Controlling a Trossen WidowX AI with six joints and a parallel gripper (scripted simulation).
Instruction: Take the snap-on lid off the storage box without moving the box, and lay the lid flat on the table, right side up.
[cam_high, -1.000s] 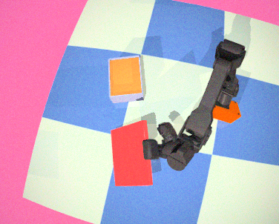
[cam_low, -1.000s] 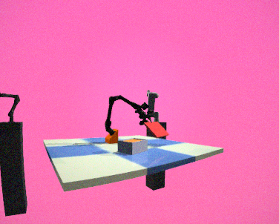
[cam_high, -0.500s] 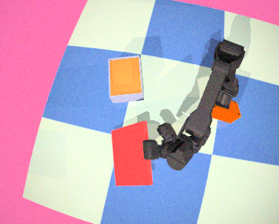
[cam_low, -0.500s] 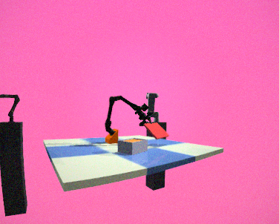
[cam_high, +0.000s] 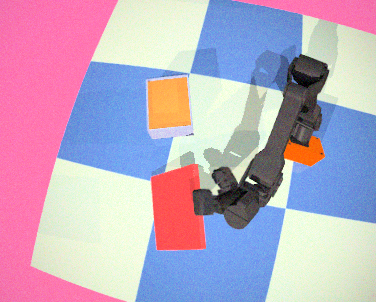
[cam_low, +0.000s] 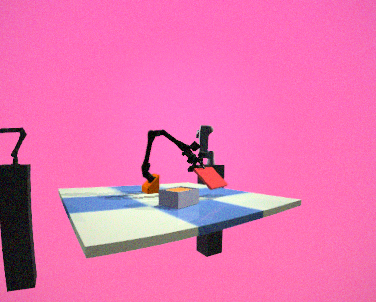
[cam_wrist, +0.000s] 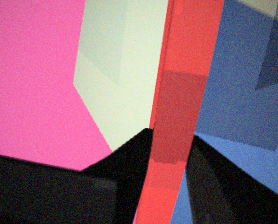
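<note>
Now: the red lid 6 cm ahead of my gripper tip, 3 cm to the left of it and 5 cm below it. Round my gripper tip: grey storage box 19 cm ahead, 31 cm to the right, 14 cm below.
</note>
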